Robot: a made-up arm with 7 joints. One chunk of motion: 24 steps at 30 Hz.
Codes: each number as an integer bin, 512 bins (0 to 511) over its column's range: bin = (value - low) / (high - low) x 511, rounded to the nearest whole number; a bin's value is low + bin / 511 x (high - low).
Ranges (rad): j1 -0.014..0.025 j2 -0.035..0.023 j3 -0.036..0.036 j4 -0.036..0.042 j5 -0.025..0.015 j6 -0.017..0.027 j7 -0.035..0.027
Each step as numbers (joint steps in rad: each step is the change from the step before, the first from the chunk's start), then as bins.
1 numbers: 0.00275 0.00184 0.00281 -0.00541 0.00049 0.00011 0.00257
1 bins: 219 325 275 200 326 199 310
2 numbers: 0.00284 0.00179 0.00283 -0.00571 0.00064 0.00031 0.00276
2 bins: 221 324 276 198 328 201 311
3 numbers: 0.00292 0.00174 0.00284 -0.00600 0.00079 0.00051 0.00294
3 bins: 222 324 276 197 329 203 313
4 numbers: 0.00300 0.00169 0.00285 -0.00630 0.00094 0.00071 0.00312
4 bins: 223 323 276 195 331 206 314
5 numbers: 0.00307 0.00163 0.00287 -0.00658 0.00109 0.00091 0.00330
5 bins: 224 323 276 193 333 208 316
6 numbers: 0.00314 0.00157 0.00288 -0.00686 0.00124 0.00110 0.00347
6 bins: 225 322 276 191 335 210 317
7 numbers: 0.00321 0.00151 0.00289 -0.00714 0.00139 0.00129 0.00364
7 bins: 225 322 276 189 337 212 318
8 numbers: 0.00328 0.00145 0.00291 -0.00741 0.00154 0.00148 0.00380
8 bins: 226 321 276 187 339 215 320
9 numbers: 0.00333 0.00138 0.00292 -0.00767 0.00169 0.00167 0.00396
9 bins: 227 321 276 186 341 217 321
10 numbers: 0.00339 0.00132 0.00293 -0.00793 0.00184 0.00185 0.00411
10 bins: 228 320 276 184 343 219 322
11 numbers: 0.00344 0.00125 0.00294 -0.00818 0.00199 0.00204 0.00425
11 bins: 229 319 276 182 345 221 323
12 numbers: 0.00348 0.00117 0.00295 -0.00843 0.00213 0.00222 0.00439
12 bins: 229 319 276 181 347 223 325
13 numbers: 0.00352 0.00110 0.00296 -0.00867 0.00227 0.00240 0.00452
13 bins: 230 318 277 179 348 225 326
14 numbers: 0.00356 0.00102 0.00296 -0.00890 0.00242 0.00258 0.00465
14 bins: 230 317 277 178 350 227 327
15 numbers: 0.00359 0.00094 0.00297 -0.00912 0.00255 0.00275 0.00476
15 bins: 230 317 277 176 352 229 328
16 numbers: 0.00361 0.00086 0.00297 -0.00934 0.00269 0.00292 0.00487
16 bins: 231 316 277 175 354 231 329
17 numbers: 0.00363 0.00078 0.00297 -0.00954 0.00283 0.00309 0.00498
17 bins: 231 315 277 173 356 233 330
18 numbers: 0.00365 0.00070 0.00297 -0.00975 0.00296 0.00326 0.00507
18 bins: 231 315 277 172 357 235 330
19 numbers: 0.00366 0.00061 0.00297 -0.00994 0.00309 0.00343 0.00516
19 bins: 231 314 277 171 359 237 331
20 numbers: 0.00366 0.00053 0.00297 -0.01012 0.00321 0.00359 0.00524
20 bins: 231 313 277 170 360 239 332
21 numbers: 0.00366 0.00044 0.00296 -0.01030 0.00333 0.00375 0.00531
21 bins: 231 312 277 168 362 241 332
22 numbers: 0.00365 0.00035 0.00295 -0.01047 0.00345 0.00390 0.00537
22 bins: 231 311 276 167 363 243 333
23 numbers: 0.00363 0.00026 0.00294 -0.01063 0.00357 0.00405 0.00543
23 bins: 231 311 276 166 365 244 333
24 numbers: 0.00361 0.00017 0.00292 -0.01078 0.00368 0.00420 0.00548
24 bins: 231 310 276 165 366 246 334
